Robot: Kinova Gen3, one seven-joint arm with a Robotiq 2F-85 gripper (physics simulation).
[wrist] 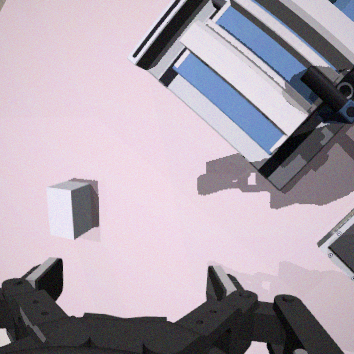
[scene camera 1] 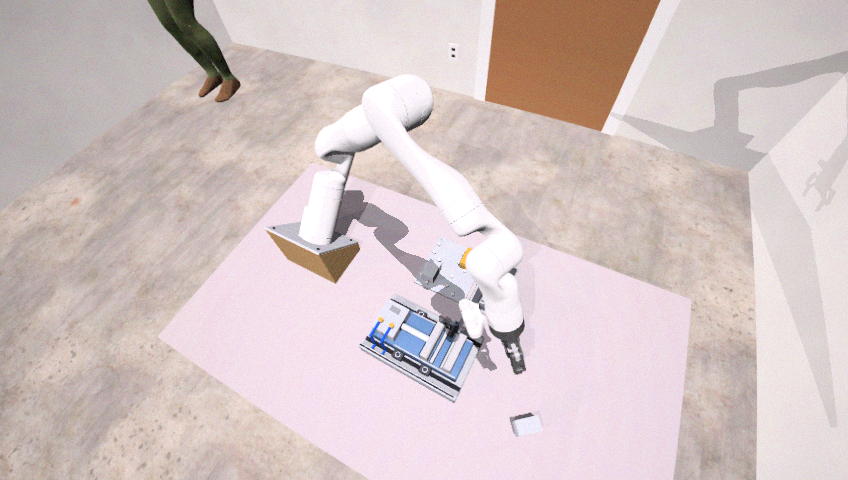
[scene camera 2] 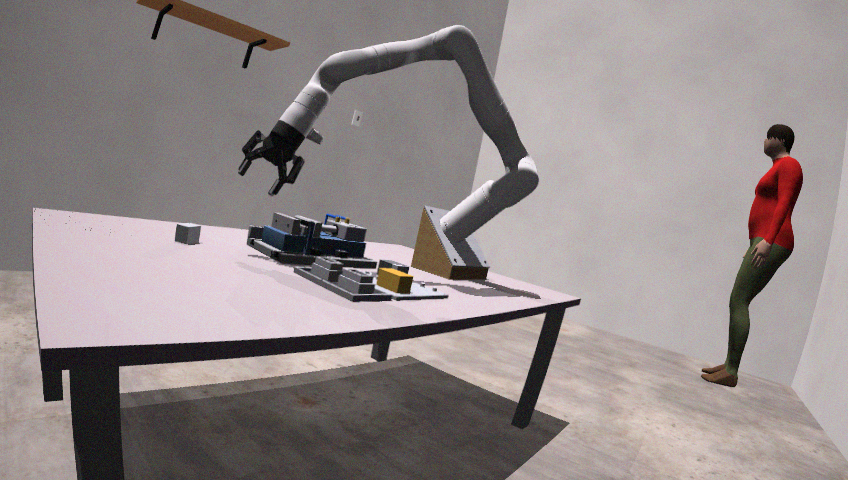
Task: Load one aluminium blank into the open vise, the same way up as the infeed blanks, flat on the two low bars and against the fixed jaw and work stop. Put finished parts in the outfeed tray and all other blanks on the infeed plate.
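Pixels of known places: gripper, fingertip midpoint: (wrist: 134, 278) (scene camera 2: 254, 184); arm's base, link origin: (scene camera 1: 316, 238) (scene camera 2: 450, 230).
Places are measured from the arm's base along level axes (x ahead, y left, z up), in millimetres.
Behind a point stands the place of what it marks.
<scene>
A loose pale aluminium blank (scene camera 1: 527, 424) @(x 722, y -260, z -90 mm) (scene camera 2: 188, 233) @(x 739, y -232, z -105 mm) (wrist: 61, 212) @(x 722, y -259, z -90 mm) rests on the table, apart from the vise. The open vise (scene camera 1: 407, 343) @(x 371, y -180, z -70 mm) (scene camera 2: 282, 239) @(x 537, y -122, z -83 mm) (wrist: 230, 102) @(x 521, y -165, z -70 mm) has a blue bed; its fixed jaw (wrist: 240, 75) @(x 503, y -166, z -33 mm) and black stop rod (wrist: 322, 87) @(x 478, y -117, z -34 mm) show in the wrist view, with no blank in the visible gap. My gripper (scene camera 1: 519, 369) @(x 632, y -144, z 29 mm) (scene camera 2: 257, 182) @(x 632, y -144, z 29 mm) (wrist: 134, 278) @(x 632, y -144, z 29 mm) is open and empty, high above the table. In the wrist view the loose blank lies beyond the left finger. The infeed plate (scene camera 1: 446, 252) @(x 366, y 157, z -121 mm) (scene camera 2: 422, 292) @(x 387, y 180, z -121 mm) bears a grey blank (scene camera 1: 429, 271) @(x 346, y 54, z -85 mm) (scene camera 2: 392, 264) @(x 368, y 77, z -87 mm).
An orange block (scene camera 1: 465, 258) @(x 436, y 136, z -85 mm) (scene camera 2: 394, 280) @(x 469, y 161, z -99 mm) stands on the infeed plate. The outfeed tray (scene camera 2: 342, 292) @(x 604, y 149, z -122 mm) (wrist: 327, 244) @(x 577, y -6, z -117 mm) holds two stepped grey parts (scene camera 2: 326, 267) @(x 559, y 56, z -101 mm) (scene camera 2: 357, 280) @(x 569, y 150, z -100 mm); the arm largely hides it in scene camera 1. Blue handles (scene camera 1: 386, 337) @(x 311, y -186, z -69 mm) rise at the vise's far end.
</scene>
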